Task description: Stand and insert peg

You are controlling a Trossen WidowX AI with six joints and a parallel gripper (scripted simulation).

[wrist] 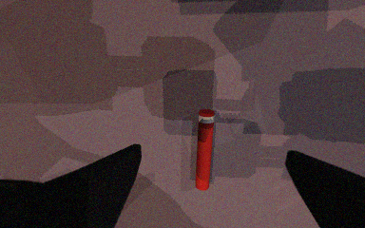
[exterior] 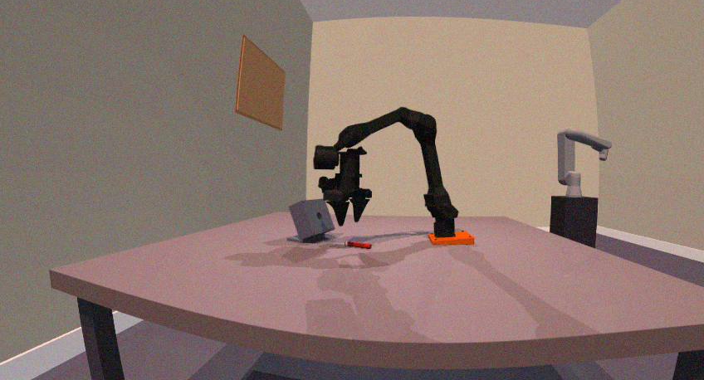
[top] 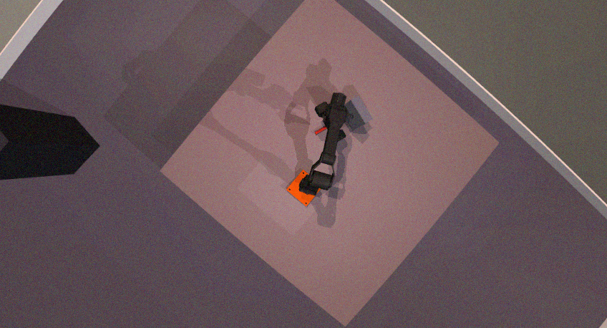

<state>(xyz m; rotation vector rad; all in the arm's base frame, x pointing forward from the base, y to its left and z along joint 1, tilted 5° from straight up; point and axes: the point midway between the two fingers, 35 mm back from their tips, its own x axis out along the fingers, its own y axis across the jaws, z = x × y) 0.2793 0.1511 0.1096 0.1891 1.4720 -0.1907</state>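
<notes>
The red peg lies 1 cm behind my gripper tip and 6 cm below it. The rest, counted from my gripper tip: sloped panel: 13 cm ahead, 5 cm to the right.
</notes>
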